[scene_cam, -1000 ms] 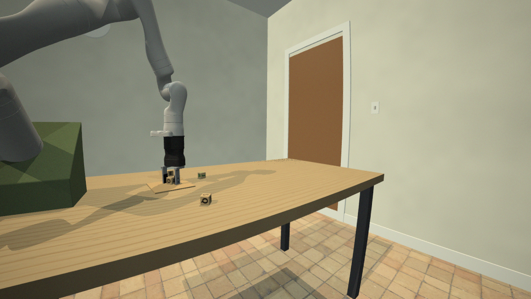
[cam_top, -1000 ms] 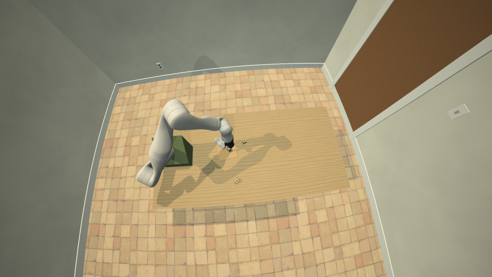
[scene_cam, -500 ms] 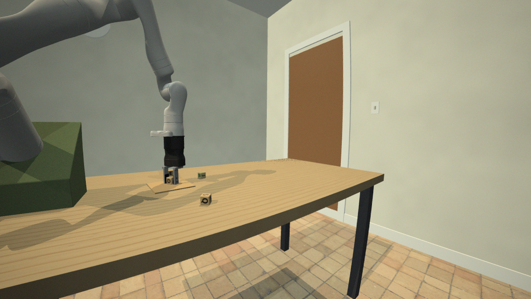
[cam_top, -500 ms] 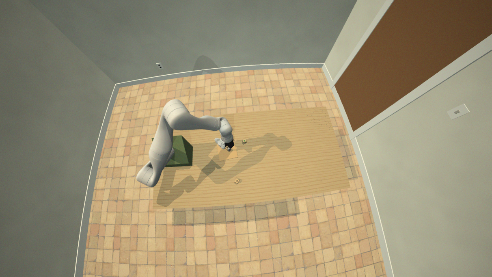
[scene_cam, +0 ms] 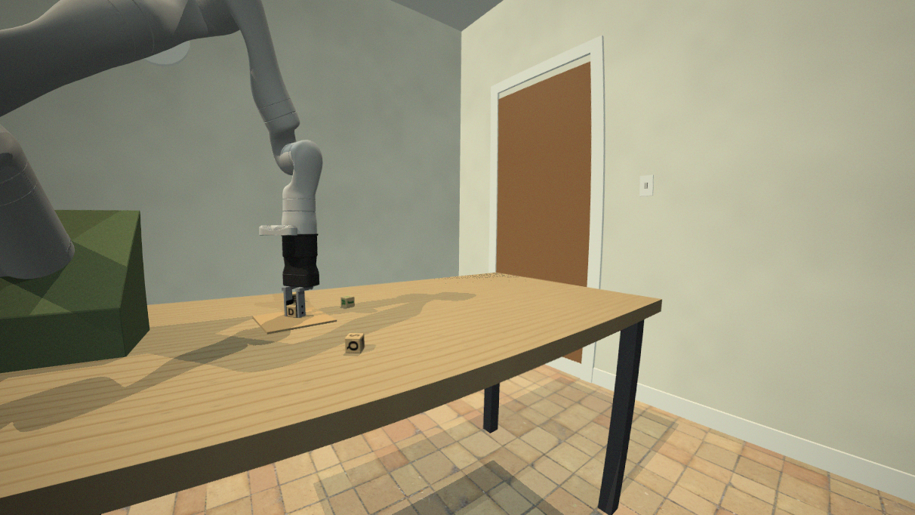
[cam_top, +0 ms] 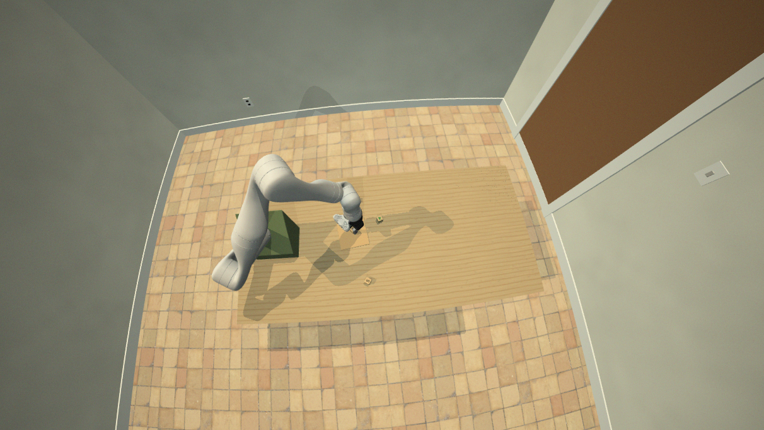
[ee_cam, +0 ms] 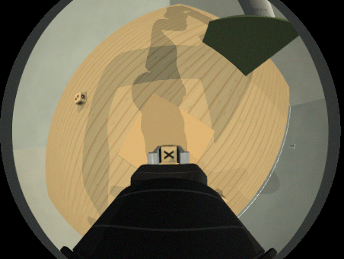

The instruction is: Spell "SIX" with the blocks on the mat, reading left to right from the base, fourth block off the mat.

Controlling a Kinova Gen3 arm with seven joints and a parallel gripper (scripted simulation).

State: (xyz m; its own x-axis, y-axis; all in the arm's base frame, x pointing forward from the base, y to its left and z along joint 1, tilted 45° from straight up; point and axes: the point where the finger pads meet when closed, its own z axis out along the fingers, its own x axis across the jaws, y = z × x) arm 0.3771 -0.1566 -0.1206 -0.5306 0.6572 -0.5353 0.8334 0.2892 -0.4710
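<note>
The tan mat lies 20 mm below my hand, 10 mm to the right of it and 10 mm behind it. Also, from my hand: tan block (260 mm to the right, 20 mm ahead, 10 mm below).
</note>
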